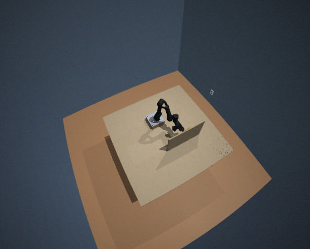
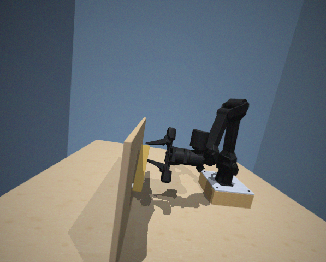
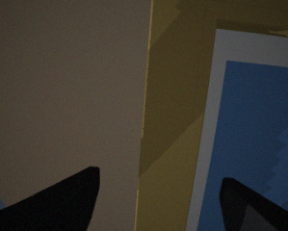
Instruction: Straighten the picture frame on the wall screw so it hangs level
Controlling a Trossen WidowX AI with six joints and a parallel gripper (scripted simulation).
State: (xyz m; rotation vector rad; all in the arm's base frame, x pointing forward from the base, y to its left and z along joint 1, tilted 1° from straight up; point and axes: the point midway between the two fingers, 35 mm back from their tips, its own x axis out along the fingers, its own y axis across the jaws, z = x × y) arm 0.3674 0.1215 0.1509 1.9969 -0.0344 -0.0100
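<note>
Right now my gripper tip is 10 mm short of the picture frame, 20 mm to the right of it and 50 mm above it. From my gripper tip the other things lie so: wooden wall panel: 20 mm ahead, 20 mm to the left, 60 mm below.
</note>
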